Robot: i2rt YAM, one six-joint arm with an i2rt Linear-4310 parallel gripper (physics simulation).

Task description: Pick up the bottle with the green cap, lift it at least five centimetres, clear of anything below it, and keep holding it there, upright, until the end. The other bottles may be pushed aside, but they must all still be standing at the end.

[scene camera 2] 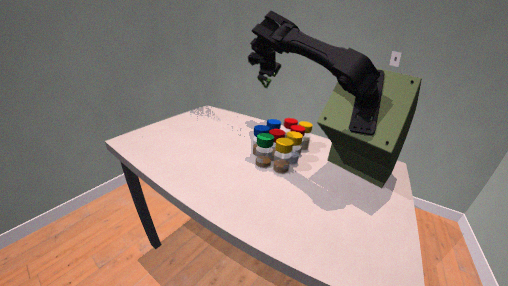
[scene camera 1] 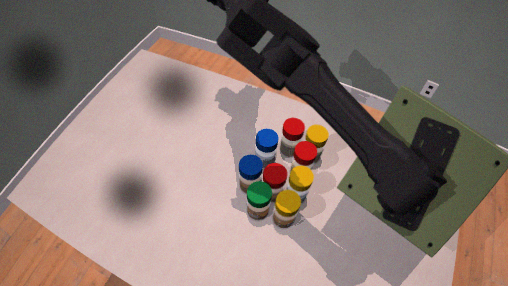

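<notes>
The bottle with the green cap stands upright on the table, at the near left corner of a tight group of bottles. A yellow-capped bottle stands to its right. A dark red-capped bottle and a blue-capped bottle stand behind it. My gripper is open and empty in scene camera 2, high above the table and beyond the group, apart from every bottle. Its fingers do not clearly show in scene camera 1.
Further back stand another blue-capped bottle, two red-capped bottles and two more yellow-capped bottles, all upright. The green base block carries my arm to the right of the group.
</notes>
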